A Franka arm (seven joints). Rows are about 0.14 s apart.
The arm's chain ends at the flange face. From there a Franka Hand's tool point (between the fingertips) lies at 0.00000 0.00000 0.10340 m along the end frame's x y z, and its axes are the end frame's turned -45 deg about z.
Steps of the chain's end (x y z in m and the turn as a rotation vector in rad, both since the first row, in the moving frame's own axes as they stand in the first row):
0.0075 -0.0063 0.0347 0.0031 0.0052 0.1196
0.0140 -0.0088 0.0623 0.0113 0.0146 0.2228
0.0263 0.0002 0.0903 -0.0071 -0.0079 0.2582
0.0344 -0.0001 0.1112 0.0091 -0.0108 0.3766
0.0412 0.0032 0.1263 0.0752 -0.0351 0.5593
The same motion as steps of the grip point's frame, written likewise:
0.0104 0.0010 0.0347 -0.0015 0.0059 0.1196
0.0180 0.0041 0.0623 -0.0023 0.0183 0.2228
0.0174 0.0185 0.0903 0.0006 -0.0106 0.2582
0.0245 0.0228 0.1112 0.0141 -0.0012 0.3766
0.0318 0.0246 0.1260 0.0780 0.0284 0.5593

